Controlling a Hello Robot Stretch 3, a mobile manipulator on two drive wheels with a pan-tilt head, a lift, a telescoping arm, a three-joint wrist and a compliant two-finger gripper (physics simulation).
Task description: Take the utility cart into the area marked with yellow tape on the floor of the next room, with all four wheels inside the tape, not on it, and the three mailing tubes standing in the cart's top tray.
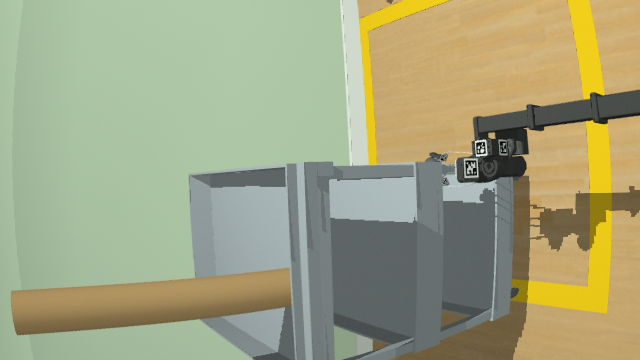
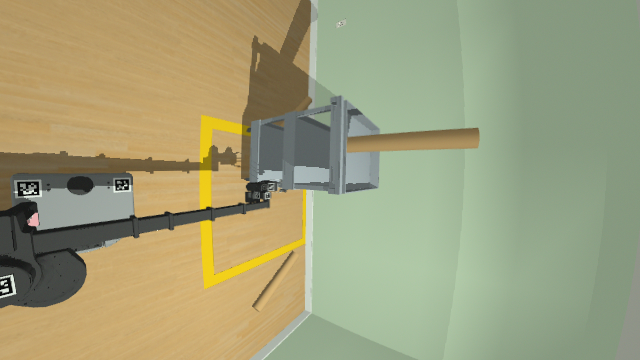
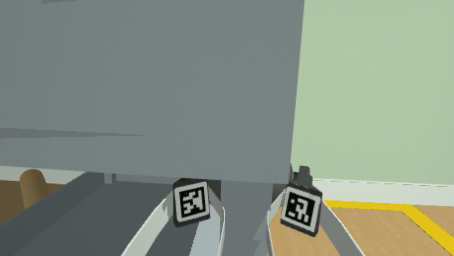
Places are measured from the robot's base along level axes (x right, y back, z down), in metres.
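Pixels of known places: robot's base, origin of its link: (image 2: 81, 184).
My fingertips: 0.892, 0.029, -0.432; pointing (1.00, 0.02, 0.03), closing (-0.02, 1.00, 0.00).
For each thing: its top centre in the pictures, then the offset to it from my fingertips, as dx, dy, dz. "pt": a spot on its surface instead.
- dark wheel, centre of its top: (image 1: 499, 302) +0.012, -0.421, +0.339
- mailing tube, a spot on its surface: (image 1: 150, 302) pt -0.009, -0.222, -0.701
The grey utility cart (image 1: 428, 260) (image 2: 289, 150) (image 3: 150, 90) stands upright by the green wall, over one end of the yellow tape outline (image 1: 597, 160) (image 2: 206, 245) (image 3: 370, 205). One dark wheel (image 1: 515, 293) shows at the tape's short side; the other wheels are hidden. One mailing tube (image 1: 150, 302) (image 2: 415, 140) stands in the top tray. A second tube (image 2: 275, 281) lies on the floor outside the tape. Part of another tube (image 2: 304, 104) (image 3: 34, 187) shows beyond the cart. My gripper (image 1: 441, 169) (image 2: 283, 189) (image 3: 245, 168) is shut on the cart's corner post, below a shelf.
The green wall (image 1: 175, 100) (image 2: 390, 250) (image 3: 380, 90) and its white skirting run behind the cart and the tape. My extended arm (image 1: 560, 116) (image 2: 190, 217) reaches across the taped area. My base (image 2: 100, 207) stands outside the tape, on the side away from the wall.
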